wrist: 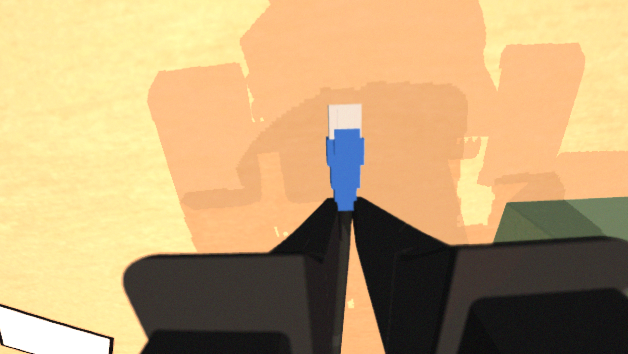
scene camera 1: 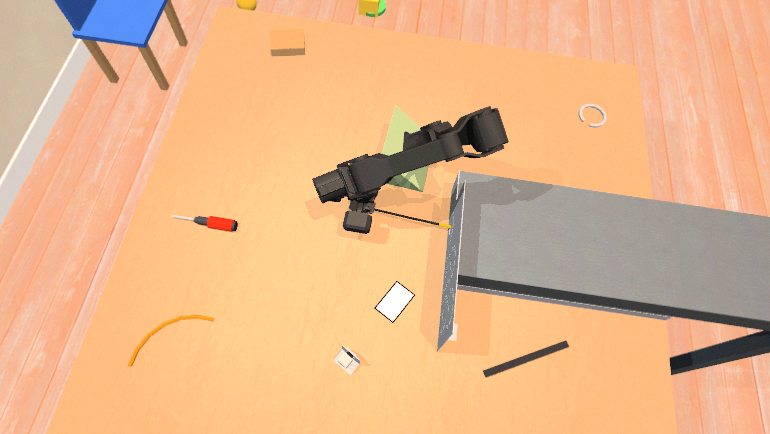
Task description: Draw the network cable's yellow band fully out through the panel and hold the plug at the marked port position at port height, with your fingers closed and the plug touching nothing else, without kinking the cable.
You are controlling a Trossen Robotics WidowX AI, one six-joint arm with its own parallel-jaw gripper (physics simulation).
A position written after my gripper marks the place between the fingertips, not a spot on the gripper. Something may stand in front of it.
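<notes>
There's a blue plug (wrist: 345,146) here, and a dark bar (scene camera 1: 562,345) too, though in the wrist view that bar is out of frame. As for my gripper (scene camera 1: 366,208), you'd find it in the wrist view as well (wrist: 344,207).
</notes>
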